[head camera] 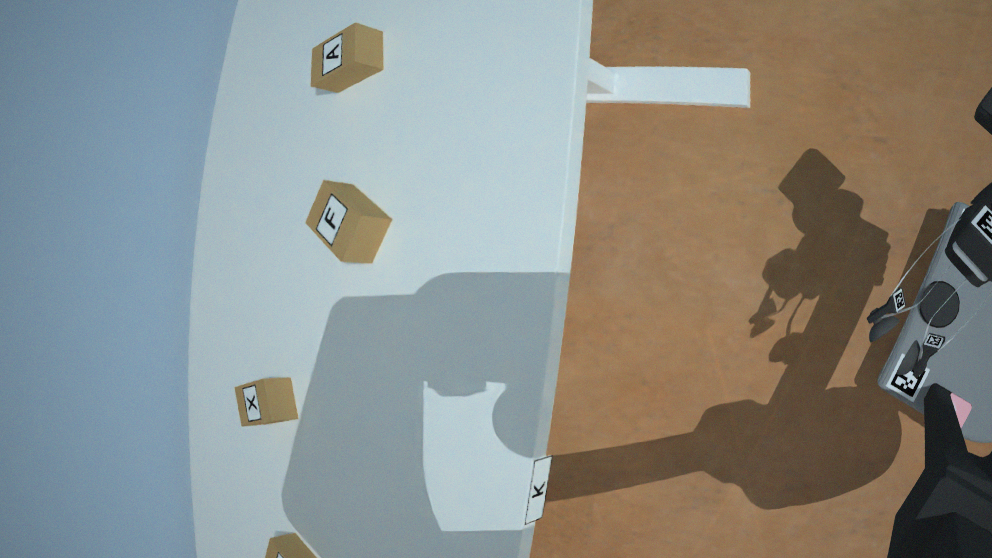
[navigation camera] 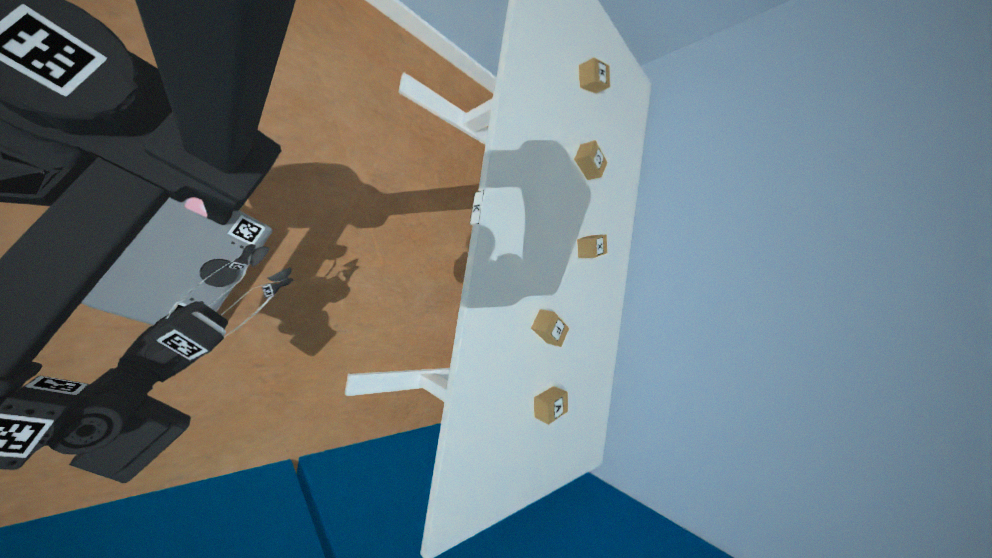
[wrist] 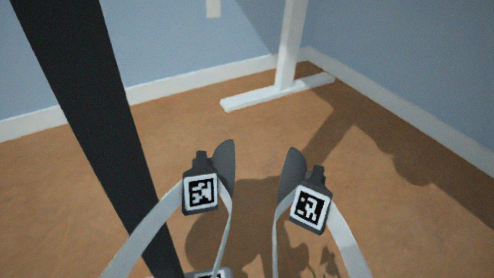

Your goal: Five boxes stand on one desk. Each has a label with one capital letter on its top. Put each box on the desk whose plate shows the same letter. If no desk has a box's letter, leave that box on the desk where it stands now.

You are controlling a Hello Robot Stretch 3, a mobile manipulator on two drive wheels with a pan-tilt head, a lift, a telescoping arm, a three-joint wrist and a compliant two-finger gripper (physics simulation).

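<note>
The white desk (head camera: 450,138) (navigation camera: 513,360) bears a K plate (head camera: 538,489) (navigation camera: 476,208) on its front edge. Five tan boxes stand on it: A (head camera: 360,58) (navigation camera: 545,402), F (head camera: 360,229) (navigation camera: 545,324), X (head camera: 278,401) (navigation camera: 585,247), a fourth box (head camera: 291,544) (navigation camera: 586,158) cut off in the head view, its letter unclear, and a fifth box (navigation camera: 589,74) at the far end in the navigation view, its letter too small to be sure. My gripper (head camera: 897,344) (navigation camera: 269,266) (wrist: 259,162) is open and empty beside the robot's base, well away from the desk.
Blue panels (navigation camera: 374,485) border the floor near the desk's A end. White desk feet (head camera: 679,86) (navigation camera: 385,383) (wrist: 255,97) reach out over the brown floor. A blue-grey wall (head camera: 90,277) (navigation camera: 797,277) stands behind the desk. The black mast (wrist: 85,90) is left of the fingers in the wrist view.
</note>
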